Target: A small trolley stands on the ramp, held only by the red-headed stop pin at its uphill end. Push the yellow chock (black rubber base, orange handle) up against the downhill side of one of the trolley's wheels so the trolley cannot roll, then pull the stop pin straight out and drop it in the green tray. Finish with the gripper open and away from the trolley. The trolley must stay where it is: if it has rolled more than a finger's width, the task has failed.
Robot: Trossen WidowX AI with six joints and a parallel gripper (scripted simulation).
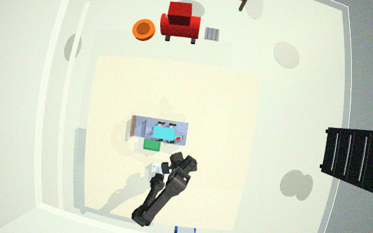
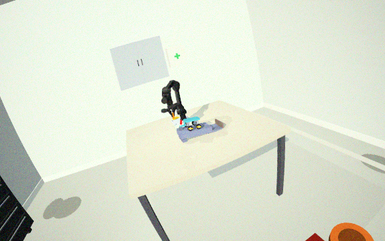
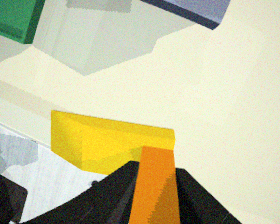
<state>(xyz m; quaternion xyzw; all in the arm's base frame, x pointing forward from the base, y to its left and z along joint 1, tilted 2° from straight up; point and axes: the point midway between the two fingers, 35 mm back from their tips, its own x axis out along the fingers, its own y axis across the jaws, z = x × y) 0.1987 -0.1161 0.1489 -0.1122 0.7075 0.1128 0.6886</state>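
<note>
Now: the yellow chock 20 mm to the left of my gripper tip, 10 mm below it and 10 mm behind it. From my gripper tip the other things lie so: lavender ramp (140 mm ahead, 130 mm to the left, 130 mm below); then cyan trolley (140 mm ahead, 120 mm to the left, 60 mm below); then stop pin (130 mm ahead, 50 mm below, 30 mm to the left).
</note>
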